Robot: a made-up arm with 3 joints.
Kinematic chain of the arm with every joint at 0, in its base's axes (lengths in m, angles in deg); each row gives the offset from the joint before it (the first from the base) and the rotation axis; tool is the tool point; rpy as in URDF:
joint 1: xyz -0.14 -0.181 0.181 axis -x
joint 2: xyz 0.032 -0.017 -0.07 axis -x
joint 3: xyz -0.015 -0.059 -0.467 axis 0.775 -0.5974 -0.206
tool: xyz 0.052 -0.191 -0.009 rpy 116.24 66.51 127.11
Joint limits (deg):
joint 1: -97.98..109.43
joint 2: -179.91..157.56
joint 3: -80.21..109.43
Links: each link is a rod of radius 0.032 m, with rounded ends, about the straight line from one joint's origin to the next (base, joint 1, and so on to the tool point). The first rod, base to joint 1, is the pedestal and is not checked.
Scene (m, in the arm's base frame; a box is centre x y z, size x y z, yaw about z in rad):
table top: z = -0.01
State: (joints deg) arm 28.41 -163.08 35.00
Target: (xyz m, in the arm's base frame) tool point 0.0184 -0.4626 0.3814
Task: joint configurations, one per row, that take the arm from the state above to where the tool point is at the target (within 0.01 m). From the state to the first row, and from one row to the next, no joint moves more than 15 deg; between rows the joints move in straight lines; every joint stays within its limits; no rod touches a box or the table.
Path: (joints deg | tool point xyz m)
1: 14.22 -164.71 20.74 | -0.0786 0.2541 0.4482
2: 0.04 -166.34 6.47 | -0.0744 0.1605 0.5273
3: -14.15 -167.97 -7.79 | -0.0658 0.0510 0.5782
4: -28.33 -169.60 -22.05 | -0.0532 -0.0666 0.5984
5: -42.52 -171.23 -36.31 | -0.0375 -0.1844 0.5870
6: -56.71 -172.86 -50.58 | -0.0195 -0.2947 0.5449
7: -70.89 -174.49 -64.84 | -0.0005 -0.3897 0.4749
8: -85.08 -176.11 -79.10 | 0.0184 -0.4626 0.3814

